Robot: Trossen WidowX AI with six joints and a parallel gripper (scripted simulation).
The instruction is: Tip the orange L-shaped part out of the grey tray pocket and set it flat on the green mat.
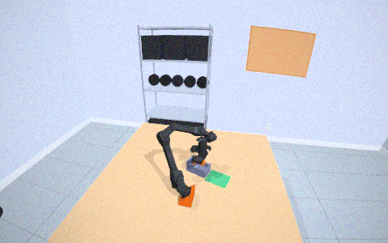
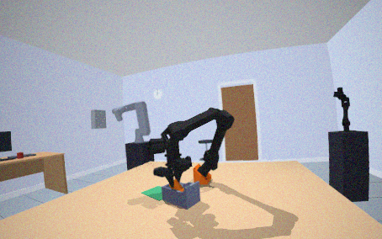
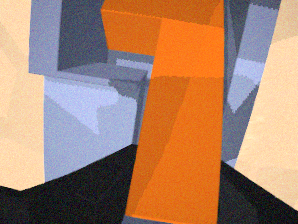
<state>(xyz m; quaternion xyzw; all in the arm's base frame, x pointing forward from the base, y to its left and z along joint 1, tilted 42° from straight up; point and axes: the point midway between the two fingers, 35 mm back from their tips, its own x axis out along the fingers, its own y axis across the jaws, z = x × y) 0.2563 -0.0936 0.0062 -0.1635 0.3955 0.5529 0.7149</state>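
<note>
The green mat is 70 mm behind my gripper tip, 120 mm to the right of it and 80 mm below it. Also, from my gripper tip: orange L-shaped part 40 mm to the left, 30 mm below.
</note>
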